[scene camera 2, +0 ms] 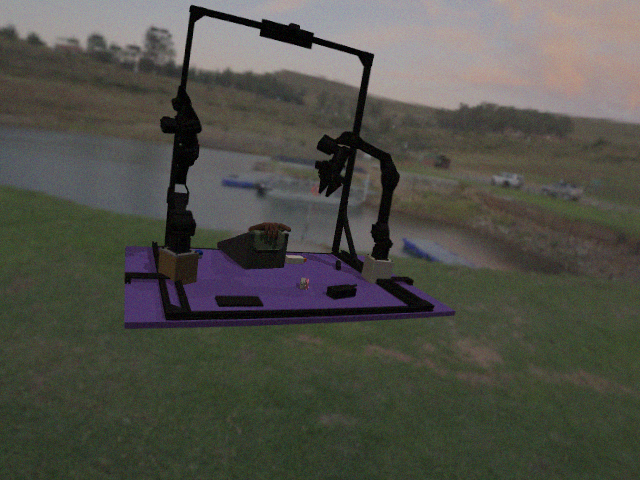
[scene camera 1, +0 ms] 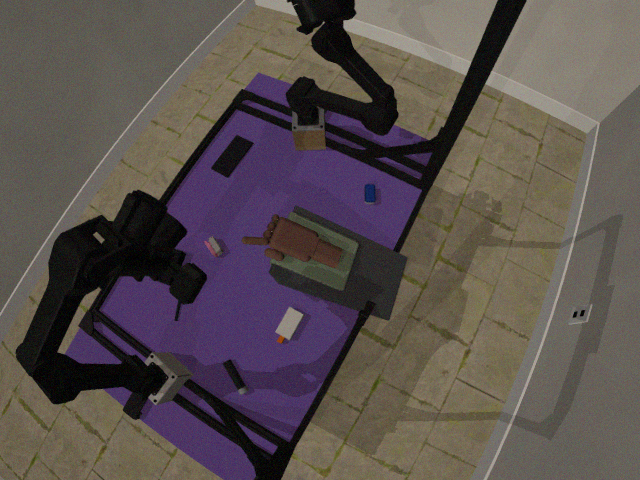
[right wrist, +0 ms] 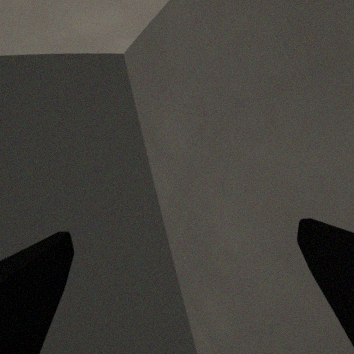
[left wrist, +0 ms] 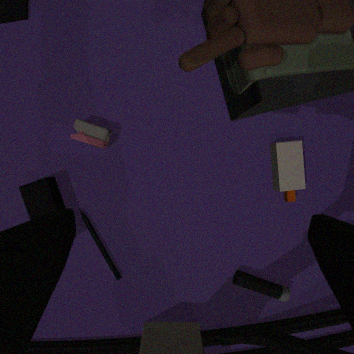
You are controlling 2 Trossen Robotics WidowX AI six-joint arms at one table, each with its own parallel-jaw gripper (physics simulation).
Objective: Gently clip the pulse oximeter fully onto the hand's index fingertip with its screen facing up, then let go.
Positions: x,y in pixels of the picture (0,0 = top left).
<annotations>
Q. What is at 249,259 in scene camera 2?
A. A dark grey block.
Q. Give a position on a dark grey block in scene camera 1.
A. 376,274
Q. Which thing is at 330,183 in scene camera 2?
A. The left gripper.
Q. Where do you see a white and orange item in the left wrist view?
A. At 287,166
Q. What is the left gripper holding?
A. Nothing.
</annotations>
